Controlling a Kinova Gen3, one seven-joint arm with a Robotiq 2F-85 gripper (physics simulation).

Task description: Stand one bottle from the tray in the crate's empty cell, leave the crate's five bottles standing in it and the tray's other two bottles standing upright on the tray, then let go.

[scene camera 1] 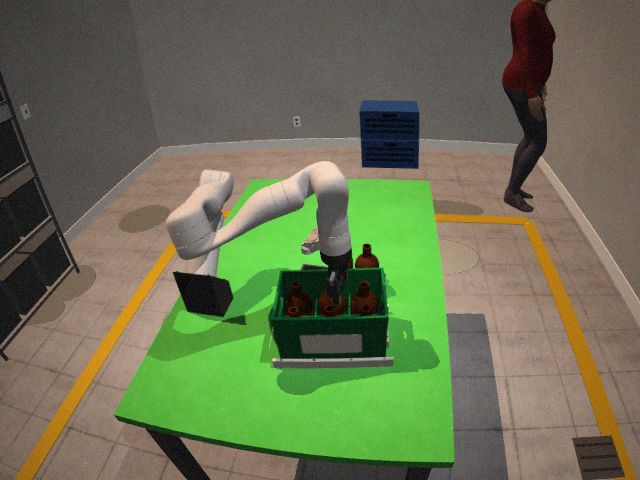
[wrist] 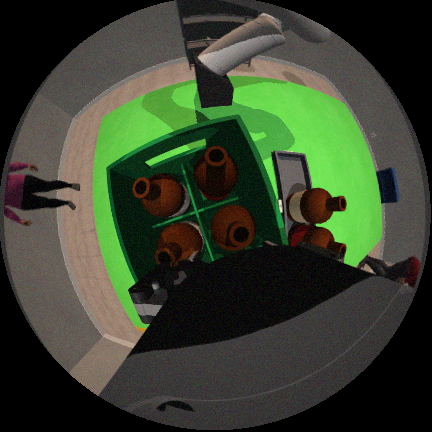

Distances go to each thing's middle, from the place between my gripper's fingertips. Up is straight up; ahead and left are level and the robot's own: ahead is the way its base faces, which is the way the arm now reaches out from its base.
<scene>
Now: hand 2 cm past the brown bottle (wrist: 232,227), 1 cm to the right of it and 6 cm above it.
</scene>
